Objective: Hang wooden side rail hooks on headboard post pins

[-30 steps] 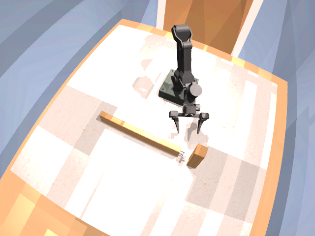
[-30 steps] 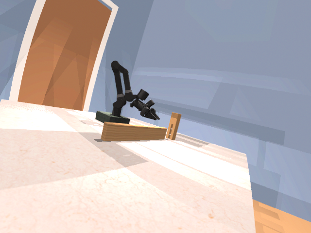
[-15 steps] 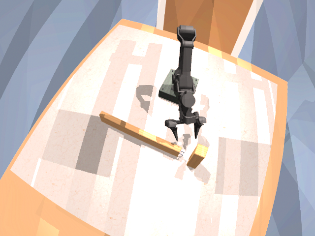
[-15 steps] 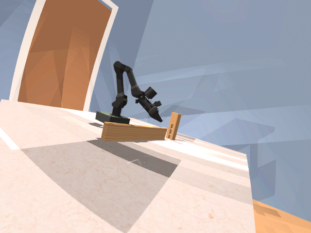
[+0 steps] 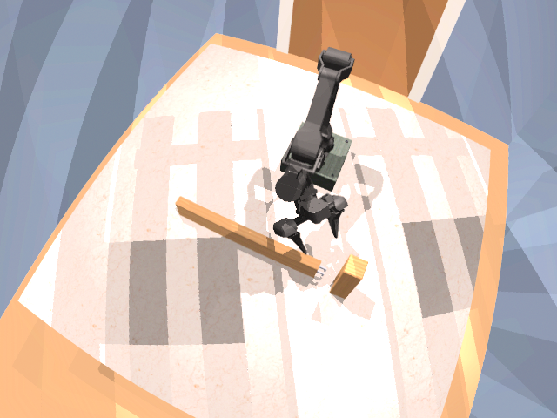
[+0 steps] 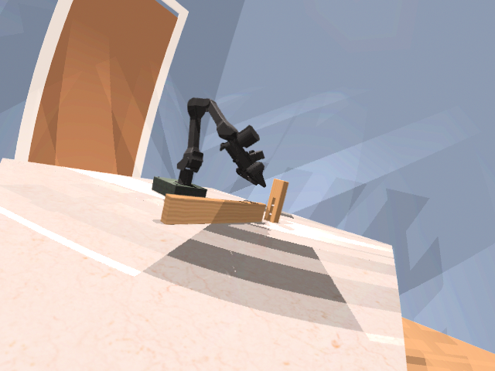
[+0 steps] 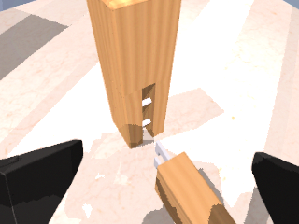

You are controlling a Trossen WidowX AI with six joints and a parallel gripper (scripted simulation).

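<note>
The headboard post lies 10 cm to the left of my gripper tip, 5 cm below it and 2 cm ahead of it.
</note>
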